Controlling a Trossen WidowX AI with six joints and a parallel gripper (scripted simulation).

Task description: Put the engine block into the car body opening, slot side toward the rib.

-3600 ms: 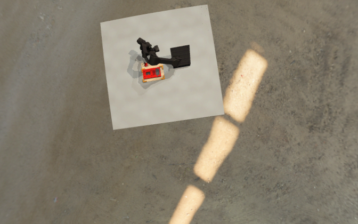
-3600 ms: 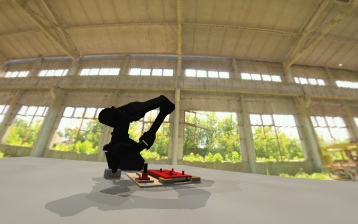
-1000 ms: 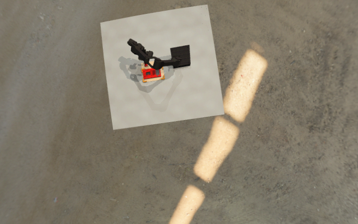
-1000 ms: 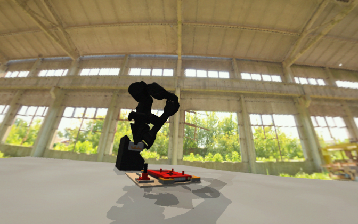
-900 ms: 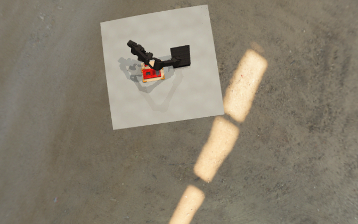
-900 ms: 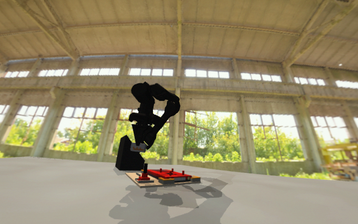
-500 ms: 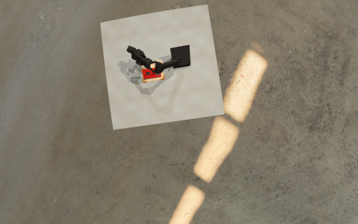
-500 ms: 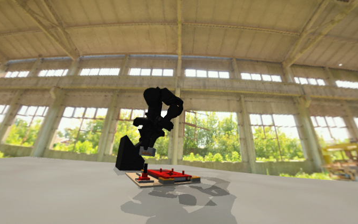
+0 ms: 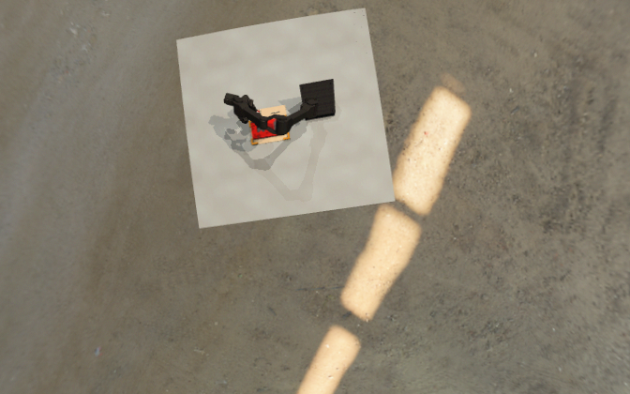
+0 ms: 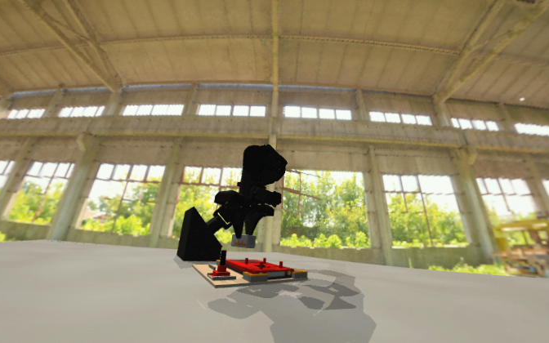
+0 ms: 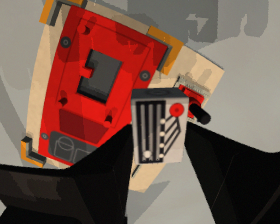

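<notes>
Right now the black peg is 20 mm ahead of my gripper tip, 50 mm to the right of it and 50 mm below it. Round my gripper tip: engine block 10 mm below.
</notes>
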